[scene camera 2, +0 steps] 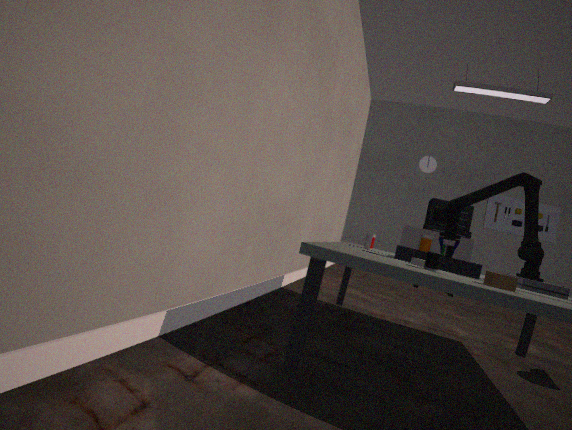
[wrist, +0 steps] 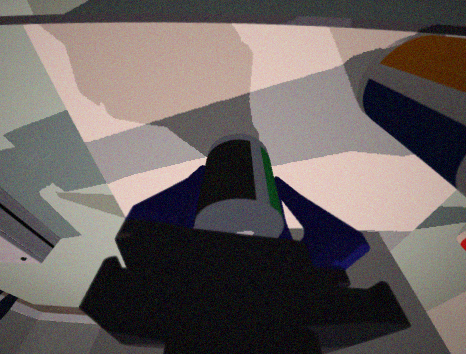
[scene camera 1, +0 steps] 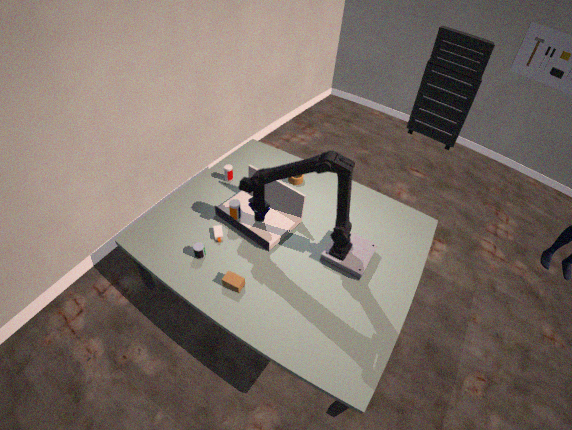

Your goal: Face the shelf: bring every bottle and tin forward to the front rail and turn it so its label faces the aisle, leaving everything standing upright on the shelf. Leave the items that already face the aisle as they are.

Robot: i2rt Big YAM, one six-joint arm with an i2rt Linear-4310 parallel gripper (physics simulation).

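Seen in the pictures: gripper, fingertip midpoint: [scene camera 2: 446, 254] [wrist: 238, 177] [scene camera 1: 259, 216]; arm's base, origin of the base link: [scene camera 2: 528, 279] [scene camera 1: 340, 249].
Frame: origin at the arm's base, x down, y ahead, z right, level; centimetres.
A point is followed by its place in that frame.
My gripper [scene camera 1: 259, 212] @(x -2.7, y 45.8, z -7.0 cm) [scene camera 2: 449, 246] @(x -2.7, y 45.8, z -7.0 cm) [wrist: 238, 177] @(x -2.7, y 45.8, z -7.0 cm) is shut on a grey tin with a black panel and a green stripe, low over the shelf's pale board [scene camera 1: 280, 223] @(x 1.5, y 35.5, z -1.4 cm) [wrist: 325, 187] @(x 1.6, y 55.0, z -1.4 cm). The tin is upright between the blue fingers; whether its base touches the board I cannot tell. An orange and navy bottle [scene camera 1: 235, 210] @(x -6.5, y 56.0, z -14.3 cm) [scene camera 2: 425, 244] @(x -4.7, y 58.4, z -15.2 cm) [wrist: 415, 117] @(x -4.6, y 55.1, z -12.1 cm) stands upright on the shelf close behind the dark front rail [scene camera 1: 244, 229] @(x 1.1, y 48.3, z -16.7 cm) [scene camera 2: 465, 268] @(x 1.9, y 38.4, z -17.7 cm), near its left end in the first scene view. Its orange side is towards the rail, its navy side towards the back.
A grey panel [scene camera 1: 287, 199] @(x -5.7, y 39.0, z 10.3 cm) rises at the shelf's back, with an orange round object [scene camera 1: 296, 180] @(x 1.5, y 47.7, z 36.2 cm) behind it. A red and white can [scene camera 1: 228, 173] @(x -1.1, y 84.5, z 13.3 cm) [scene camera 2: 372, 242] @(x 0.6, y 84.4, z 13.4 cm) stands beyond the shelf. Before the rail are a white and orange item [scene camera 1: 218, 233] @(x 2.6, y 58.6, z -26.2 cm), a dark tin [scene camera 1: 199, 251] @(x -0.9, y 56.3, z -43.0 cm) and a brown block [scene camera 1: 233, 281] @(x 0.4, y 32.6, z -45.8 cm) [scene camera 2: 500, 281] @(x 2.8, y 34.8, z -48.0 cm).
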